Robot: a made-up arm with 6 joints. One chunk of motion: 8 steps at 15 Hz.
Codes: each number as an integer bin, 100 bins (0 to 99) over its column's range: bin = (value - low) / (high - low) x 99, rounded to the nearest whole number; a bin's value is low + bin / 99 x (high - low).
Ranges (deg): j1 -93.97..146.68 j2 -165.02..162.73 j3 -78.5..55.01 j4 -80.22..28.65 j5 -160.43..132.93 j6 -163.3..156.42
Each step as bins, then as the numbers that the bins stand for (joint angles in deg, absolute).
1 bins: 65 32 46 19 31 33
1 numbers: 64.03 -59.08 -16.47 -59.33 -68.57 -56.73
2 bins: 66 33 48 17 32 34
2 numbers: 66.46 -55.77 -13.77 -61.53 -65.61 -53.50
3 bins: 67 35 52 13 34 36
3 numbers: 68.89 -49.15 -8.37 -65.92 -59.68 -47.04
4 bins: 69 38 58 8 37 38
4 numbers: 73.76 -39.22 -0.28 -71.42 -50.79 -40.58
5 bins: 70 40 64 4 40 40
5 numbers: 76.19 -32.60 7.81 -75.82 -41.90 -34.12
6 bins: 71 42 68 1 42 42
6 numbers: 78.62 -25.97 13.20 -79.12 -35.97 -27.66
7 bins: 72 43 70 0 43 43
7 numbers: 81.05 -22.66 15.90 -80.22 -33.01 -24.43
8 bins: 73 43 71 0 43 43
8 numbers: 83.48 -22.66 17.25 -80.22 -33.01 -24.43
